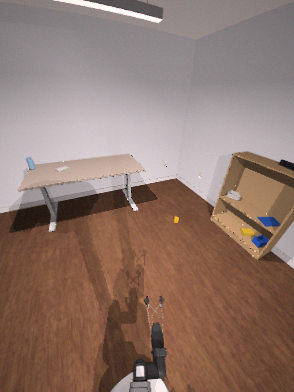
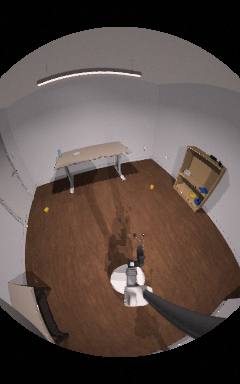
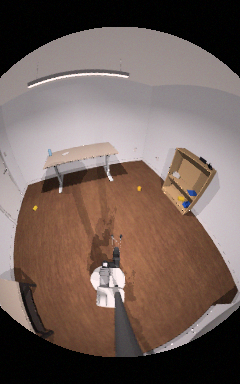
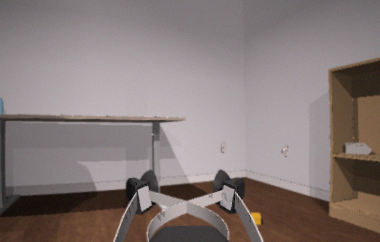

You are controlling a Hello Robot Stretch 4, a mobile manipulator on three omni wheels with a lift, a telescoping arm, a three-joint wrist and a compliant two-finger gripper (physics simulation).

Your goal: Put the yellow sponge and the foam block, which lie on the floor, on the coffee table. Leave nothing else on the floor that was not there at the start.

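Places are measured from the robot's base along level axes (x back, y right, z up), in millimetres.
Pixels of known places: gripper, fingertip midpoint: (image 1: 153, 296) (image 2: 138, 232) (image 3: 116, 233) (image 4: 185, 183).
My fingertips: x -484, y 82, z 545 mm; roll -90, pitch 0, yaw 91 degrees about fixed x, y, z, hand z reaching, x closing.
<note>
Ahead of a thing's pixels: the offset from my fingertips to its top centre. "spot": to the spot under its first point. Level surfaces: height alone.
A small orange-yellow block @[dx -1273, dy +467, dz -528 mm] (image 1: 176, 219) (image 2: 152, 187) (image 3: 139, 188) (image 4: 256, 218), apparently the foam block, lies on the floor between the desk and the bookshelf. A yellow piece @[dx -537, dy -1788, dz -528 mm] (image 2: 46, 210) (image 3: 35, 208), apparently the yellow sponge, lies on the floor at the far left, near the wall; both are too small to identify surely. The coffee table (image 2: 25, 302) (image 3: 10, 300), with a beige top and dark legs, shows partly at the lower left. My gripper (image 1: 154, 300) (image 2: 139, 235) (image 3: 117, 237) (image 4: 185, 183) is open and empty, above the floor, well short of the block.
A long desk @[dz +147 mm] (image 1: 95, 170) (image 2: 95, 154) with a blue bottle (image 1: 30, 163) stands by the far wall. A wooden bookshelf @[spot: dx -1312, dy +1091, dz +37 mm] (image 1: 226, 185) (image 4: 337, 125) at the right holds blue, yellow and white items. A white piece of furniture (image 3: 200, 325) shows at the lower right.
</note>
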